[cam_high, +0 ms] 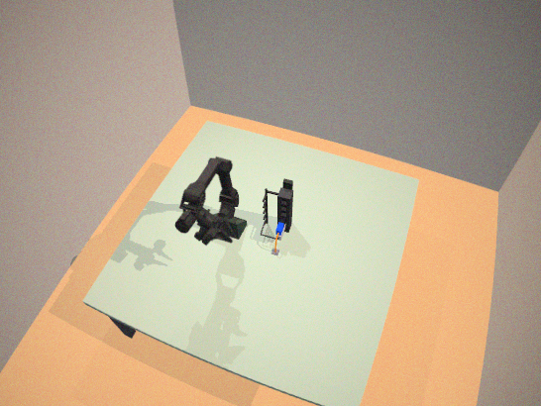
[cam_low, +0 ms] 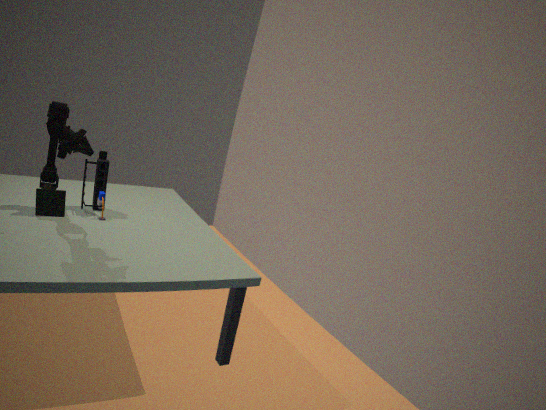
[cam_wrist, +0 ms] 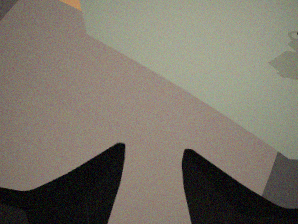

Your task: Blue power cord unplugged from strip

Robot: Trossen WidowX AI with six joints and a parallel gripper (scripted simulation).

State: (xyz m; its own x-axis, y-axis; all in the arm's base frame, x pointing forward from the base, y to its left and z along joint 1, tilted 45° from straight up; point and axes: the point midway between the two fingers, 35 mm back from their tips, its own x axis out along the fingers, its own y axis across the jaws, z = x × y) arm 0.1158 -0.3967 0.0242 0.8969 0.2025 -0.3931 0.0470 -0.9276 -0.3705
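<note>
Now: the blue plug 100 mm ahead of my gripper tip, 280 mm to the left of it and 240 mm below it. Also, from my gripper tip: grey piece 100 mm ahead, 190 mm to the left, 340 mm below.
</note>
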